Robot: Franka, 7 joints.
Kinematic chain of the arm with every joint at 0, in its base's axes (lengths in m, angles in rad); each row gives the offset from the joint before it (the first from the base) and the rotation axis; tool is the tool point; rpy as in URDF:
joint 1: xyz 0 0 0.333 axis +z
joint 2: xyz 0 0 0 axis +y
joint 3: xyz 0 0 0.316 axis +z
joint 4: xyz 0.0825 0 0 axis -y
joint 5: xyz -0.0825 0 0.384 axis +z
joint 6: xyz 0 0 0 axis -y
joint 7: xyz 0.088 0 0 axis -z
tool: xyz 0 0 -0.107 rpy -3.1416 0 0
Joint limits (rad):
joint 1: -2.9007..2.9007
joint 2: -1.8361..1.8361
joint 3: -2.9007..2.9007
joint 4: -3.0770..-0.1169
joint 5: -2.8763..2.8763
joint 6: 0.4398..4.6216
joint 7: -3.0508..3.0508
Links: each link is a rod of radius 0.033 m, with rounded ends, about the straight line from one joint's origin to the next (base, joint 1, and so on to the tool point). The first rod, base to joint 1, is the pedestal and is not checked.
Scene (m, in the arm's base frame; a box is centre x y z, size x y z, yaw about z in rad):
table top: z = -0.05
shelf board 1: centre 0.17 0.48 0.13 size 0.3 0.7 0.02 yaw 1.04
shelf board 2: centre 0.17 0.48 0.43 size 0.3 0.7 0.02 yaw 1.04
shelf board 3: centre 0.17 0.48 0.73 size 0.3 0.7 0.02 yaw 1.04
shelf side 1: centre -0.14 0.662 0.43 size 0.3 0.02 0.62 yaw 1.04
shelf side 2: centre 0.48 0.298 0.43 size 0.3 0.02 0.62 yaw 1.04
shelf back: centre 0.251 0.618 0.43 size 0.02 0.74 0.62 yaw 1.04
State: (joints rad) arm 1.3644 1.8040 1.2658 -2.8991 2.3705 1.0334 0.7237
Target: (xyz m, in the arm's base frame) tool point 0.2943 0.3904 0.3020
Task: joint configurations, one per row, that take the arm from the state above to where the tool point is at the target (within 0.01 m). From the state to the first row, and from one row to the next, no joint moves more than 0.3 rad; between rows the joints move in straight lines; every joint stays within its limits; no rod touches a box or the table.
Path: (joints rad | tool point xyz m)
1: 1.0959 1.8018 1.2868 -2.8131 2.3693 0.9500 0.7237 | -0.3500 0.1787 0.3186
2: 0.8274 1.7996 1.3077 -2.7270 2.3681 0.8666 0.7237 | -0.2802 0.3067 0.3131
3: 0.5589 1.7974 1.3287 -2.6410 2.3669 0.7832 0.7237 | -0.1648 0.4040 0.3088
4: 0.2904 1.7952 1.3496 -2.5549 2.3658 0.6999 0.7237 | -0.0177 0.4553 0.3056
5: 0.0219 1.7930 1.3706 -2.4689 2.3646 0.6165 0.7237 | 0.1423 0.4513 0.3035
6: -0.2466 1.7908 1.3915 -2.3829 2.3634 0.5331 0.7237 | 0.2943 0.3904 0.3020

